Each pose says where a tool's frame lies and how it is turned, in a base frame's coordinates. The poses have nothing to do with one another.
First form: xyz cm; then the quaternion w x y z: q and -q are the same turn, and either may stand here.
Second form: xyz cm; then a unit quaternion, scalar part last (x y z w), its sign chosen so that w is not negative. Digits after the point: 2 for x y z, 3 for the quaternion.
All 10 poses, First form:
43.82 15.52 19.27 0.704 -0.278 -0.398 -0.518
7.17 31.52 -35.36 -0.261 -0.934 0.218 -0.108
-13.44 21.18 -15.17 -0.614 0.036 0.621 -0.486
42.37 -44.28 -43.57 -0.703 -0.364 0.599 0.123
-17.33 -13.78 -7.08 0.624 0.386 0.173 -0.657
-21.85 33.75 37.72 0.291 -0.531 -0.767 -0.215
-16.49 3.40 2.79 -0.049 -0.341 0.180 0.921
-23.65 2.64 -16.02 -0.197 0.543 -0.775 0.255
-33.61 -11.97 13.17 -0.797 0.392 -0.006 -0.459
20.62 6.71 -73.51 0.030 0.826 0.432 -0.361
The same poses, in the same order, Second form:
43.82 15.52 19.27 -0.278 -0.398 -0.518 0.704
7.17 31.52 -35.36 0.934 -0.218 0.108 0.261
-13.44 21.18 -15.17 -0.036 -0.621 0.486 0.614
42.37 -44.28 -43.57 0.364 -0.599 -0.123 0.703
-17.33 -13.78 -7.08 0.386 0.173 -0.657 0.624
-21.85 33.75 37.72 -0.531 -0.767 -0.215 0.291
-16.49 3.40 2.79 0.341 -0.180 -0.921 0.049
-23.65 2.64 -16.02 -0.543 0.775 -0.255 0.197
-33.61 -11.97 13.17 -0.392 0.006 0.459 0.797
20.62 6.71 -73.51 0.826 0.432 -0.361 0.030

